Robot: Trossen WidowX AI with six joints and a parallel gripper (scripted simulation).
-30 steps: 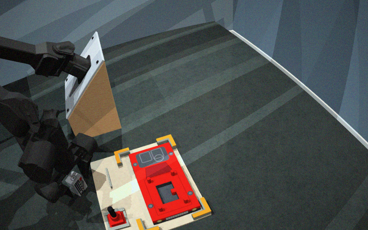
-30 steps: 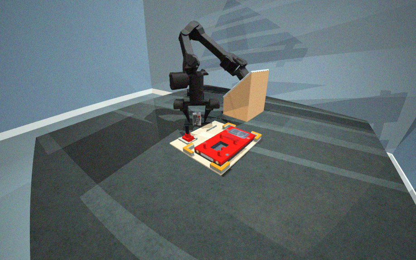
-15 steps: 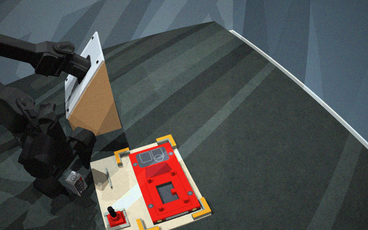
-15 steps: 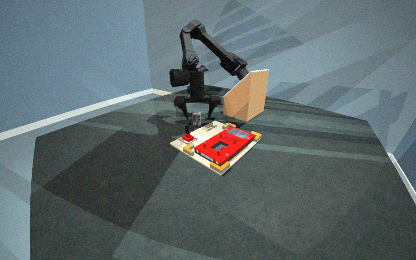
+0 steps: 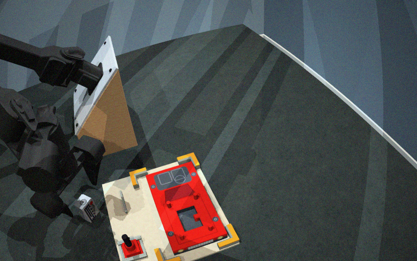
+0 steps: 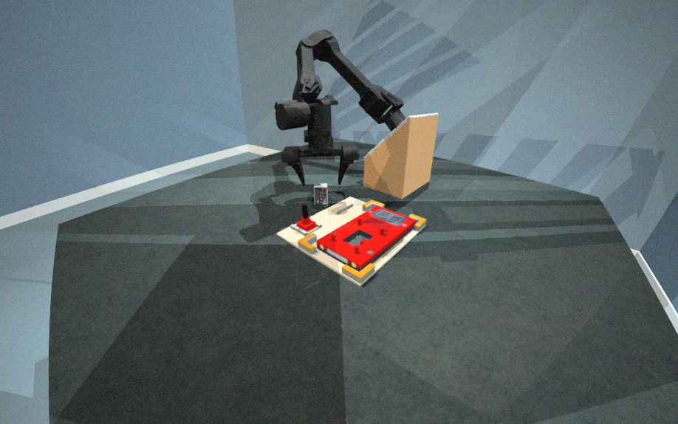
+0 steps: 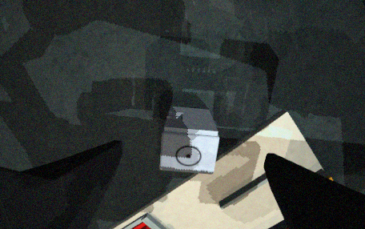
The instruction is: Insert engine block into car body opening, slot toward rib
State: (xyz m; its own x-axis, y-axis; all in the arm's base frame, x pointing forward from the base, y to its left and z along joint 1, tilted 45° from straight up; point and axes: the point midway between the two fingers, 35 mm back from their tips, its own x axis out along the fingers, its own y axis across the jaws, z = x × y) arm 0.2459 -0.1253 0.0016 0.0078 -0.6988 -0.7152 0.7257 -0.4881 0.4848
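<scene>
Right now the grey engine block is 10 mm to the right of my gripper tip and 30 mm below it. Also, from my gripper tip: grey bar 60 mm ahead, 170 mm to the left, 40 mm below.
</scene>
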